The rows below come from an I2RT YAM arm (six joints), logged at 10 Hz.
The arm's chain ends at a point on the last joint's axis. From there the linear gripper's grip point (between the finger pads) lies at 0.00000 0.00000 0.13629 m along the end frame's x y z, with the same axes.
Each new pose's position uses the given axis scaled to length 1; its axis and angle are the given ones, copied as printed.
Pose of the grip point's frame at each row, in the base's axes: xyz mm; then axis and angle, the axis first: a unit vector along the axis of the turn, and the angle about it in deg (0 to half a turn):
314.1, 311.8, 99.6, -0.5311, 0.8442, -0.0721, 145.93
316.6, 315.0, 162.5, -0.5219, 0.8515, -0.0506, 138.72
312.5, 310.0, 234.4, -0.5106, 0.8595, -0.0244, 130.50
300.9, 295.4, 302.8, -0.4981, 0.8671, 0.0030, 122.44
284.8, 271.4, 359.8, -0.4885, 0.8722, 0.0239, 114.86
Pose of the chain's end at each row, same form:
240.1, 286.4, 211.2, -0.5311, 0.8442, -0.0721, 145.93
233.7, 278.4, 264.3, -0.5219, 0.8515, -0.0506, 138.72
220.6, 261.8, 322.8, -0.5106, 0.8595, -0.0244, 130.50
201.5, 237.6, 375.9, -0.4981, 0.8671, 0.0030, 122.44
179.2, 207.0, 417.0, -0.4885, 0.8722, 0.0239, 114.86

